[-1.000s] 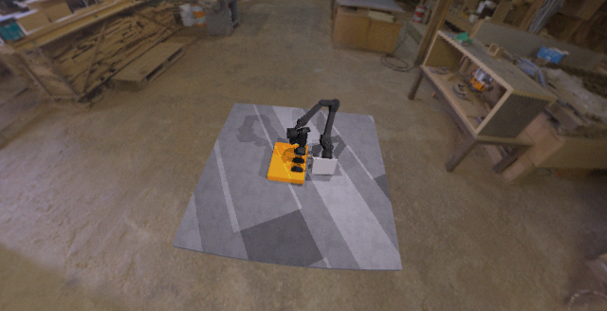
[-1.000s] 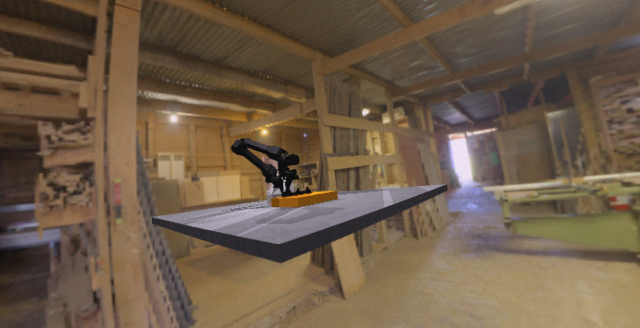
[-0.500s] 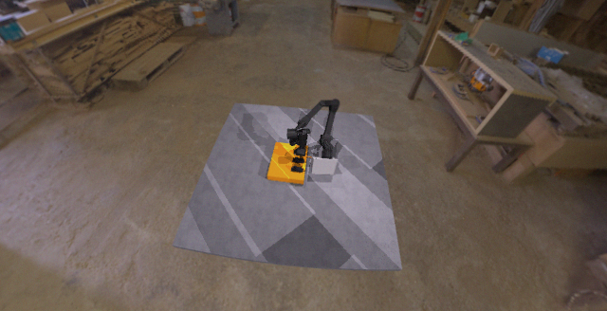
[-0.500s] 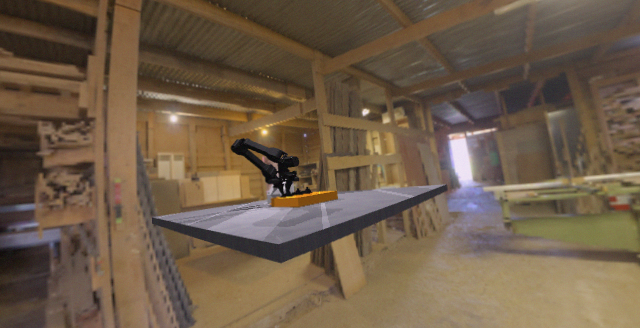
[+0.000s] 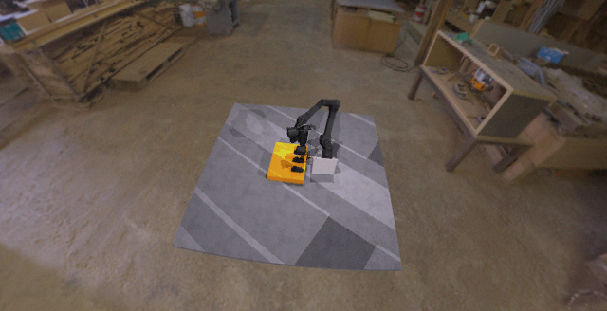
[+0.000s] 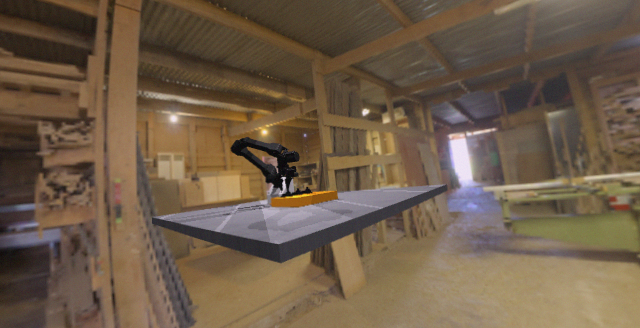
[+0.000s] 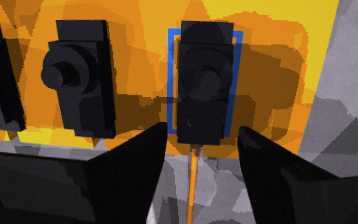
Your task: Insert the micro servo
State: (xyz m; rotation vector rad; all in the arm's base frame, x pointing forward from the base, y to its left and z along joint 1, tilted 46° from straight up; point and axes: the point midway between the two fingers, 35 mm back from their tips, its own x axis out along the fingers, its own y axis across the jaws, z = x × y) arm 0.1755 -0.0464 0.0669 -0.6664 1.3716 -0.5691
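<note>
My gripper tip is now 120 mm short of the deck, 80 mm to the right of it and 60 mm above it.
</note>
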